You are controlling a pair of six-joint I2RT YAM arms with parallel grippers.
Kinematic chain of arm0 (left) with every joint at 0, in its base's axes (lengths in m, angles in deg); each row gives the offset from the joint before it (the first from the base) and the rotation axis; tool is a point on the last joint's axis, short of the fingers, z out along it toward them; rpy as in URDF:
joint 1: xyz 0 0 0.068 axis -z
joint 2: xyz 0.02 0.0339 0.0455 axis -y
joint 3: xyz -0.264 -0.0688 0 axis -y
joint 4: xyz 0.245 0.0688 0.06 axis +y
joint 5: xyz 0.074 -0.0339 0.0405 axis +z
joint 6: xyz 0.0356 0 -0.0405 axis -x
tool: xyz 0 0 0 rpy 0 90 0
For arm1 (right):
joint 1: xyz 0 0 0.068 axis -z
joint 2: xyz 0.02 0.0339 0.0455 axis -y
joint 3: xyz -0.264 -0.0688 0 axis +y
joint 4: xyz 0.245 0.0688 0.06 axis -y
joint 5: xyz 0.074 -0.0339 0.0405 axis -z
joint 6: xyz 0.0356 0 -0.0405 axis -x
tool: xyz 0 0 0 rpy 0 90 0
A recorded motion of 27 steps. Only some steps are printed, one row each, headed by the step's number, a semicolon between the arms.
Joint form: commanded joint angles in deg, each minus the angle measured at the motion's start. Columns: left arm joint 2, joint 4, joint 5, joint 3, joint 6, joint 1; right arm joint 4, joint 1, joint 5, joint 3, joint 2, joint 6.
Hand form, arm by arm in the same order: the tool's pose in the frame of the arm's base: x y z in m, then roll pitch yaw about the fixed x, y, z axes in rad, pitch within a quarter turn. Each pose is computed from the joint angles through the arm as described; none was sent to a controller.
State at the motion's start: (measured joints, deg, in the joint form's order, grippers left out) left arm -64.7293 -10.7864 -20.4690 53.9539 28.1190 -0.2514; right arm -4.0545 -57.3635 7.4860 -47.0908 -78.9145 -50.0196
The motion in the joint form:
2: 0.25 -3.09 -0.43 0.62 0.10 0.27; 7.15 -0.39 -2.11 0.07 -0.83 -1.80
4: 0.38 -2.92 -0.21 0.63 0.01 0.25; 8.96 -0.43 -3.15 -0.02 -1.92 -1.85
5: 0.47 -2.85 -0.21 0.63 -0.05 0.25; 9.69 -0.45 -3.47 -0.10 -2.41 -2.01
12: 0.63 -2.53 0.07 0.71 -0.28 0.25; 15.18 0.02 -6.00 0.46 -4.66 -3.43
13: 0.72 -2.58 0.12 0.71 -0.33 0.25; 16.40 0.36 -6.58 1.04 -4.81 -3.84
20: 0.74 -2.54 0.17 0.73 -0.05 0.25; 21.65 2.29 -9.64 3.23 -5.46 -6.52
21: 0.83 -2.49 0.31 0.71 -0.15 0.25; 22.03 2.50 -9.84 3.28 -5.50 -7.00
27: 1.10 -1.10 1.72 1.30 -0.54 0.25; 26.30 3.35 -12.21 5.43 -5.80 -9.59
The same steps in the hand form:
2: 0.2649 -0.0128 0.3761 -1.4280 1.0989 -1.8093; 0.1665 0.2576 0.2372 2.2155 0.6111 2.8782
4: 0.2644 -0.0126 0.3764 -1.4285 1.1001 -1.8055; 0.1680 0.2617 0.2352 2.1954 0.6061 2.8828
5: 0.2640 -0.0126 0.3767 -1.4275 1.1012 -1.8045; 0.1688 0.2635 0.2344 2.1869 0.6029 2.8819
12: 0.2633 -0.0124 0.3773 -1.4292 1.1045 -1.8009; 0.1740 0.2697 0.2288 2.1169 0.5766 2.8627
13: 0.2629 -0.0124 0.3777 -1.4236 1.1059 -1.7950; 0.1752 0.2687 0.2268 2.1033 0.5687 2.8555
20: 0.2628 -0.0123 0.3779 -1.4250 1.1010 -1.7957; 0.1823 0.2634 0.2200 2.0354 0.5186 2.8163
21: 0.2625 -0.0123 0.3780 -1.4237 1.1026 -1.7919; 0.1833 0.2629 0.2202 2.0272 0.5112 2.8086
27: 0.2614 -0.0114 0.3803 -1.4411 1.1058 -1.7825; 0.1845 0.2590 0.2141 1.9779 0.4641 2.7923

